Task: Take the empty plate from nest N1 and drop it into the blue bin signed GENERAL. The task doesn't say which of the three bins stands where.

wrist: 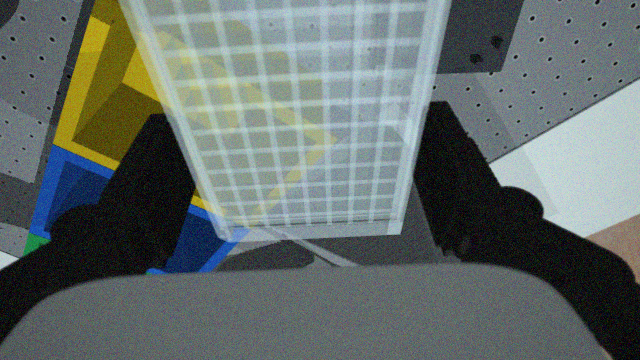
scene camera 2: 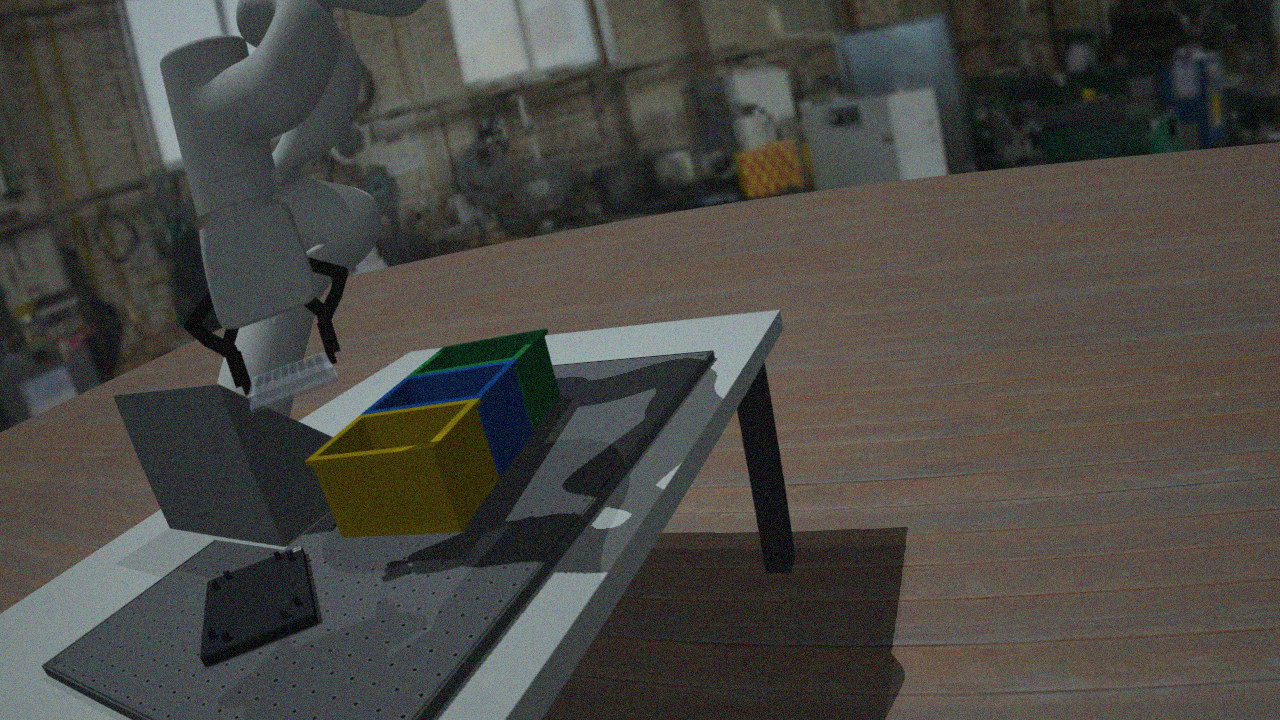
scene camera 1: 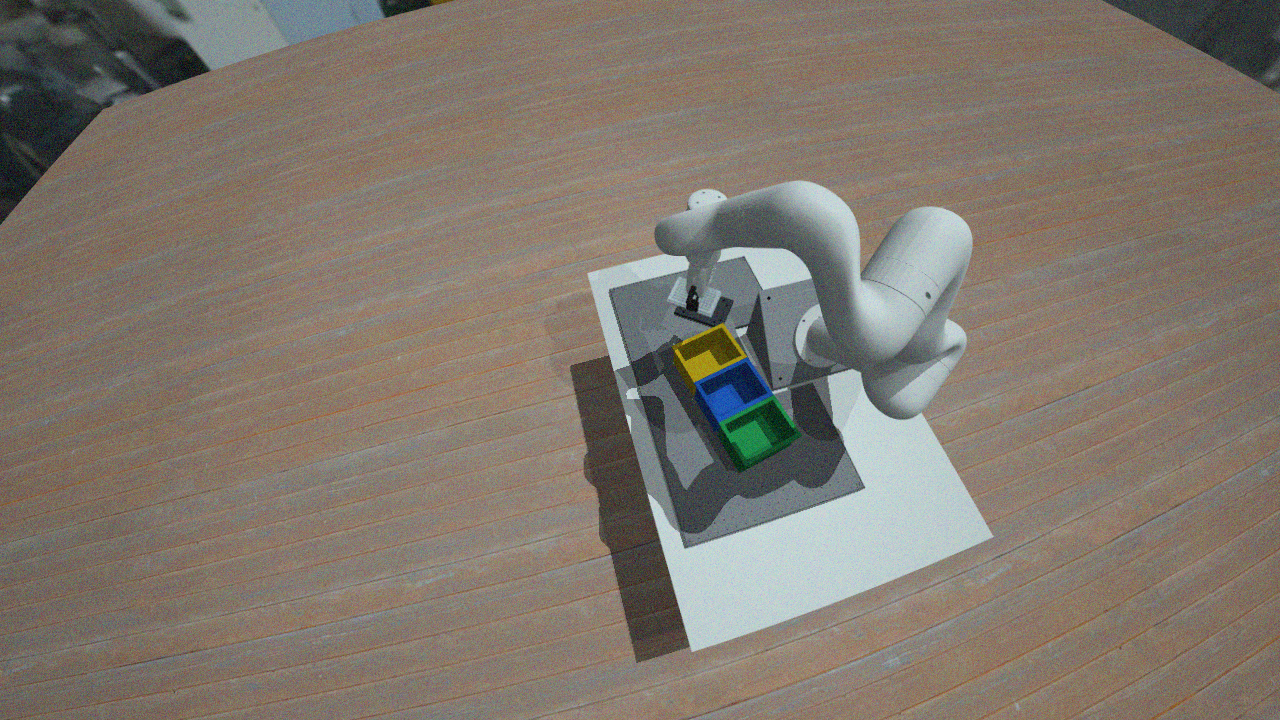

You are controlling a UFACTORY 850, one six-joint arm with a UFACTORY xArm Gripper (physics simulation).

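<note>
My gripper [scene camera 2: 288, 374] [wrist: 301, 141] is shut on the clear gridded plate [scene camera 1: 682, 295] [scene camera 2: 295, 379] [wrist: 310, 100], with a black finger on each side. It holds the plate high above the table. The dark nest [scene camera 1: 716, 311] [scene camera 2: 259, 604] [wrist: 477, 35] lies bare on the grey breadboard. The blue bin [scene camera 1: 733, 390] [scene camera 2: 508, 416] [wrist: 42, 192] stands in the middle of a row of three. In the wrist view the plate is over part of the yellow bin, and the left finger hides part of the blue bin. No sign on the bins can be read.
The yellow bin [scene camera 1: 709, 358] [scene camera 2: 402, 492] [wrist: 65, 130] stands at the nest's end of the row, the green bin [scene camera 1: 760, 434] [scene camera 2: 541, 380] at the other. A grey box [scene camera 1: 792, 326] [scene camera 2: 192, 465] stands beside them near the arm's base. All stand on the white table [scene camera 1: 841, 555] [scene camera 2: 742, 335].
</note>
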